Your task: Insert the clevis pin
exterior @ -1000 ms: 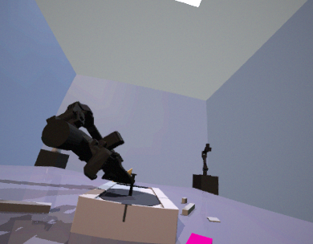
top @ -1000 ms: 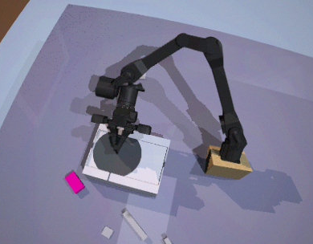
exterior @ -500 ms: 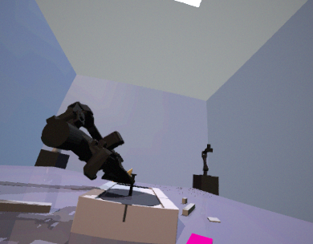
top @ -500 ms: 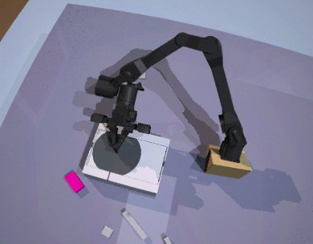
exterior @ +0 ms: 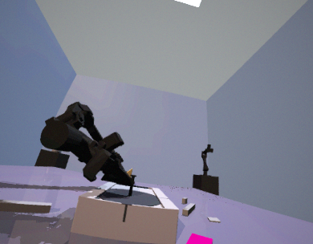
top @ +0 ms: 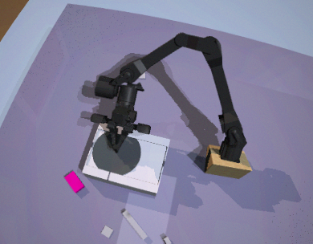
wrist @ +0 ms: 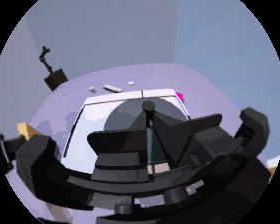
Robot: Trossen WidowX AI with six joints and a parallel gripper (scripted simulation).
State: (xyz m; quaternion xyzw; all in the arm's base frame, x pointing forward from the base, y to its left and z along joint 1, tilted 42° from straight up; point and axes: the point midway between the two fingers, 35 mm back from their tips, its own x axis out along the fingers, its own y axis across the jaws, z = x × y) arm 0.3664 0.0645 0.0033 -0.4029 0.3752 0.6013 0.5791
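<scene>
Now: the clevis pin 10 mm to the right of my gripper tip and 10 mm below it. The rest, counted from my gripper tip: rimmed tray 40 mm below, 40 mm behind; dark aluminium disc 30 mm below; magenta block 120 mm to the left, 120 mm ahead, 80 mm below.
</scene>
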